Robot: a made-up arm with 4 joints.
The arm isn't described. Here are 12 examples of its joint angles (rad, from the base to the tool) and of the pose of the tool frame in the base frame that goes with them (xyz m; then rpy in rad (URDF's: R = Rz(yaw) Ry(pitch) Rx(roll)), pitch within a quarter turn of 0, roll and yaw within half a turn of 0).
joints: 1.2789 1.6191 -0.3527 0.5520
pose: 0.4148 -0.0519 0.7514 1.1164 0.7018 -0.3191
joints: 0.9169 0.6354 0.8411 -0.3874
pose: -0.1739 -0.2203 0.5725 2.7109 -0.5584 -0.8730
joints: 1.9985 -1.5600 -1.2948 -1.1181
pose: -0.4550 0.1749 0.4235 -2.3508 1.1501 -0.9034
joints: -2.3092 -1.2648 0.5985 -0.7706
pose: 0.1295 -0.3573 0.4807 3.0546 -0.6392 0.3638
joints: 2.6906 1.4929 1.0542 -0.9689
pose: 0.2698 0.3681 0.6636 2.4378 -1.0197 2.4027
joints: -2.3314 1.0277 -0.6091 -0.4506
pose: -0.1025 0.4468 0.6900 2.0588 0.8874 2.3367
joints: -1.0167 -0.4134 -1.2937 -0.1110
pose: 0.0479 0.4089 0.6093 0.2908 1.2280 0.6469
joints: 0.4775 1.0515 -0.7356 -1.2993
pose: -0.0667 -0.3213 0.5420 -3.0235 0.4548 -0.5774
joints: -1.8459 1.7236 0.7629 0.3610
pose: -0.3930 0.2369 0.6649 1.9266 0.1037 -2.8471
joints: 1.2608 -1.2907 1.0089 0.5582
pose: -0.2318 0.4647 0.5730 2.2050 0.0291 -2.9060
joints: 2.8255 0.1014 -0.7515 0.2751
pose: 0.2747 -0.0701 0.6813 1.3217 0.9755 -0.1522
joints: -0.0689 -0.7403 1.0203 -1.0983
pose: -0.0051 0.4390 0.5515 3.0436 -1.0956 -3.0181
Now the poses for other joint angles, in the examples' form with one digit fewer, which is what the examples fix.
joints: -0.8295 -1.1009 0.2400 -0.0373
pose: 0.383 0.216 0.642 2.257 0.208 1.868
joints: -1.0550 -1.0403 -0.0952 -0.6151
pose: 0.386 0.187 0.602 2.678 0.199 1.956
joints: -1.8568 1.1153 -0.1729 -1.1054
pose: -0.277 0.360 0.617 2.863 0.187 -2.908
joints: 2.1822 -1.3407 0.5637 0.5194
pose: -0.469 0.102 0.557 2.109 0.378 -1.927
